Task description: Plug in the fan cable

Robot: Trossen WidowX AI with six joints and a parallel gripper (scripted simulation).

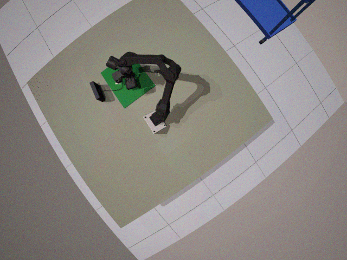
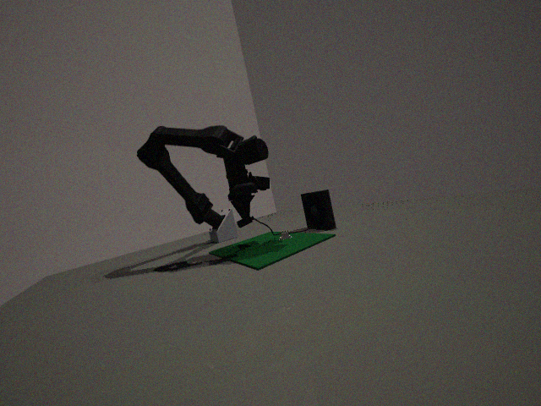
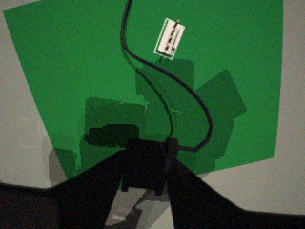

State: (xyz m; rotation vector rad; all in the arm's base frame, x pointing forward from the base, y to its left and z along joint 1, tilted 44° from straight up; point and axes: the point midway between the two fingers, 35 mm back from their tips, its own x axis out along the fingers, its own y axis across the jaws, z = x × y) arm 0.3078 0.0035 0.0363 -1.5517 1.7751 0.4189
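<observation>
My gripper tip is now 30 mm short of the green board, 30 mm to the right of it and 90 mm above it. Round my gripper tip: black fan 50 mm ahead, 220 mm to the left, 20 mm below; black plug 10 mm to the right; white four-pin header 40 mm ahead, 90 mm to the left, 80 mm below.
</observation>
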